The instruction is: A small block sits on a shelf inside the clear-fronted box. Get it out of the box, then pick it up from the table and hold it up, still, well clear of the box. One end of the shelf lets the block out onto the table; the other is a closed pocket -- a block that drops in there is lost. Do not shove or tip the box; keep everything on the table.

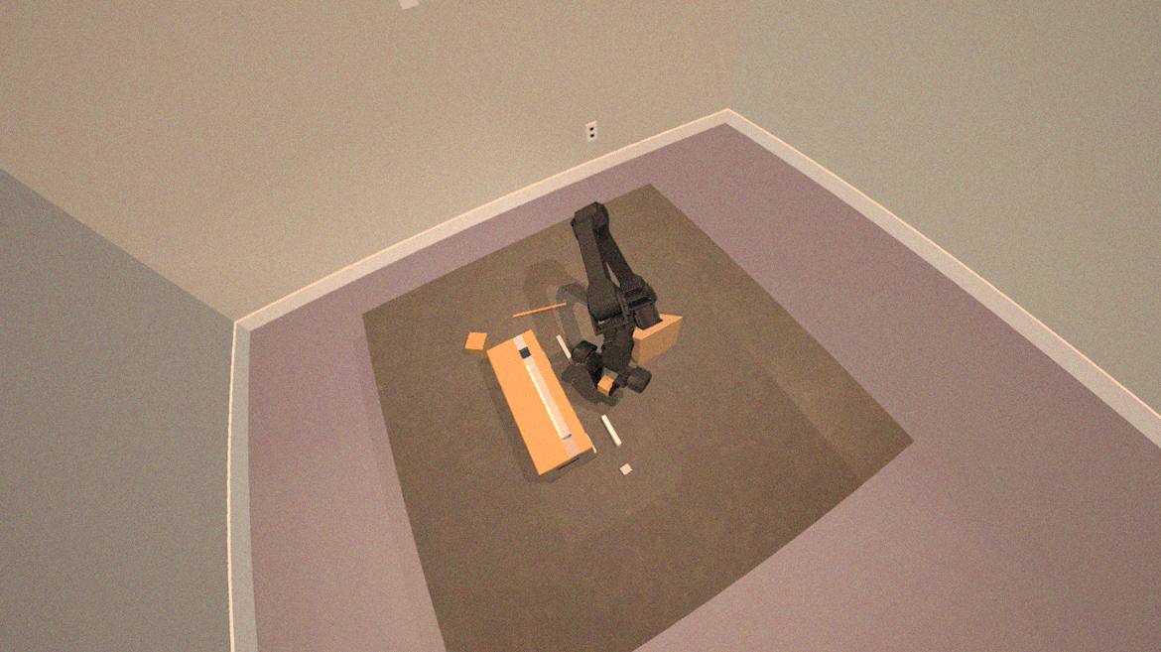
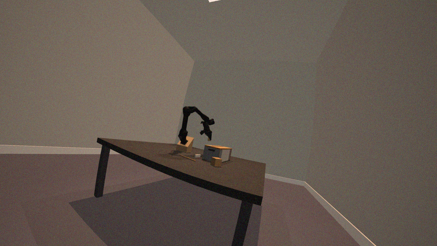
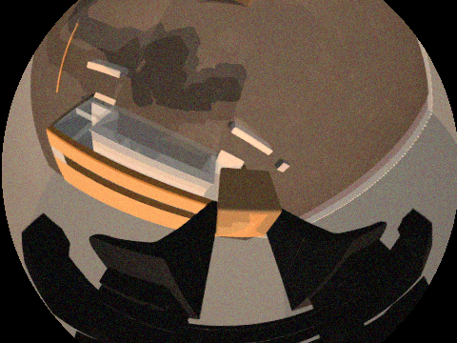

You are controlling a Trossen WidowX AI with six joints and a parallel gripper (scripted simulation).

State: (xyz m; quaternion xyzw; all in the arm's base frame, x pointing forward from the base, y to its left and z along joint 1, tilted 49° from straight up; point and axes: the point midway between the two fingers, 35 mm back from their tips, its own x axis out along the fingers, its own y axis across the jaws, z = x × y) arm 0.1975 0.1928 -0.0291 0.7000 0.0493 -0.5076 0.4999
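The small orange block is 10 mm to the right of my gripper tip, 10 mm behind it and 10 mm above it. From my gripper tip the other things lie so: thin orange stick 420 mm to the right, 170 mm below, 50 mm ahead; then orange cube 370 mm to the right, 280 mm ahead, 140 mm below; then long orange box 120 mm ahead, 110 mm below, 90 mm to the right.
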